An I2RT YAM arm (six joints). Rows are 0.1 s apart.
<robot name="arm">
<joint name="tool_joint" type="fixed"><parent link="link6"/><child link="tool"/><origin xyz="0 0 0" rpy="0 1.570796 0"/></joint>
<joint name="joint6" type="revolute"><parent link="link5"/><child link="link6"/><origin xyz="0.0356 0 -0.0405" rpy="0 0 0"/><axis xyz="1 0 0"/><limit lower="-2.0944" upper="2.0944"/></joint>
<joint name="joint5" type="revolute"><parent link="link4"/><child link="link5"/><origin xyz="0.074 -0.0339 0.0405" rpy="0 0 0"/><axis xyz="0 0 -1"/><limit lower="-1.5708" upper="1.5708"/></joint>
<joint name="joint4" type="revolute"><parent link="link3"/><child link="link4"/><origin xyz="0.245 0.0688 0.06" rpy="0 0 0"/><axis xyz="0 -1 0"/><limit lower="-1.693" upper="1.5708"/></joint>
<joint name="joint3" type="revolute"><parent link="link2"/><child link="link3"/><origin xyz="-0.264 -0.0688 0" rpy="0 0 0"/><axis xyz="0 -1 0"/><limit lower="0" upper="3.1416"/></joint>
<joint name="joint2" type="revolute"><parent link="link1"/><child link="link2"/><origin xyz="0.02 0.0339 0.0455" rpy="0 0 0"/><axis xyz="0 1 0"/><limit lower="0" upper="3.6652"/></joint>
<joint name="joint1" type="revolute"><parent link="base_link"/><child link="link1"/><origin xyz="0 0 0.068" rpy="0 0 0"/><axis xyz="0 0 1"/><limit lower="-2.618" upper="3.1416"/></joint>
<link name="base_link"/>
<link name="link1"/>
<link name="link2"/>
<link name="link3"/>
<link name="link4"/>
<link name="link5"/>
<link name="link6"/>
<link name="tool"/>
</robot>
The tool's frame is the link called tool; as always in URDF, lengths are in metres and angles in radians.
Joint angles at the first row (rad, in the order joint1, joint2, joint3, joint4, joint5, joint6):
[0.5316 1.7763 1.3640 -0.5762 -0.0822 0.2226]
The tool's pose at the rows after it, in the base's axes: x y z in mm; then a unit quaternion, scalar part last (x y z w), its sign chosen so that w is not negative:
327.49 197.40 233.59 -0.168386 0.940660 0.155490 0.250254
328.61 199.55 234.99 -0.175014 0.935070 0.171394 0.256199
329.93 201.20 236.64 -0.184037 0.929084 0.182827 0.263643
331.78 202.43 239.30 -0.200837 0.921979 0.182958 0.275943
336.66 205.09 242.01 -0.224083 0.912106 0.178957 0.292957
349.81 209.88 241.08 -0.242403 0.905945 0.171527 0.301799
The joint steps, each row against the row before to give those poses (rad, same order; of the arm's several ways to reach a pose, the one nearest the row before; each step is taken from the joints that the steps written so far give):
[0.0004 0.0000 -0.0168 0.0233 -0.0305 -0.0107]
[0.0007 0.0000 -0.0008 0.0248 -0.0283 -0.0046]
[0.0000 0.0000 0.0004 0.0225 -0.0213 -0.0122]
[0.0000 0.0004 0.0054 0.0167 -0.0035 -0.0347]
[-0.0003 0.0115 0.0175 0.0210 0.0012 -0.0511]
[-0.0062 0.0496 0.0561 0.0023 0.0015 -0.0469]

